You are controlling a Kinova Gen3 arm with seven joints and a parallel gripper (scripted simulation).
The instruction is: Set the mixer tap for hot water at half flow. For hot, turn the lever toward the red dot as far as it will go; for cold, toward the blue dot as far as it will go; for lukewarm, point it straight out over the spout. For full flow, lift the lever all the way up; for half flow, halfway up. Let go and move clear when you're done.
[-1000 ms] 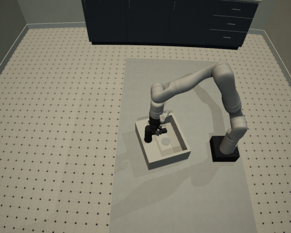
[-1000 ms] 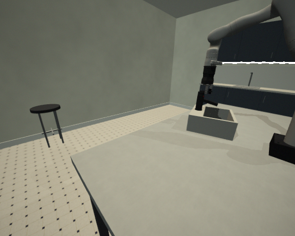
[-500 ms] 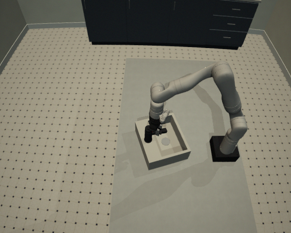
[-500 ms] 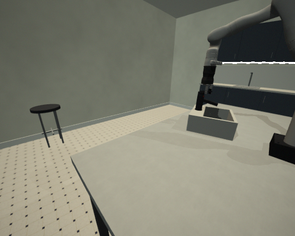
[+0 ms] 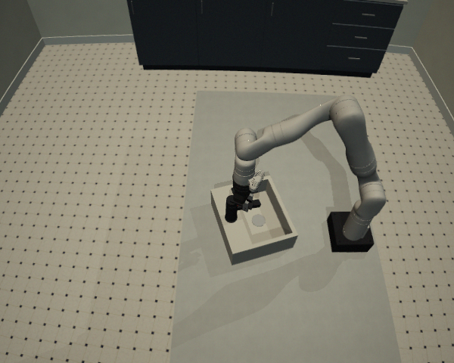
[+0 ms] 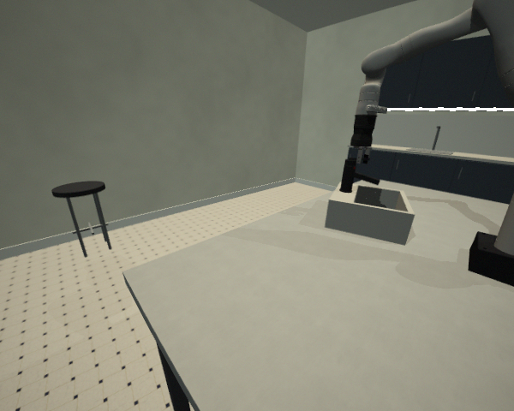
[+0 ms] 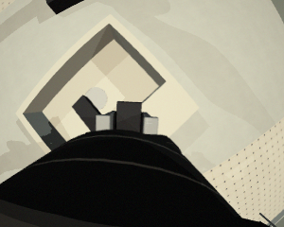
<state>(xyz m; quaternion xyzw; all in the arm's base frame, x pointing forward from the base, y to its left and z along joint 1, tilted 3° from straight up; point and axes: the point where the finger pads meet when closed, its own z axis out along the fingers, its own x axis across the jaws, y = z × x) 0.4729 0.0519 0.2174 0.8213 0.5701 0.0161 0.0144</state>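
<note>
My hand is 20 mm short of the lever and 10 mm to the left of it. Also, from my hand: sink basin (240 mm below, 70 mm to the right, 40 mm behind).
</note>
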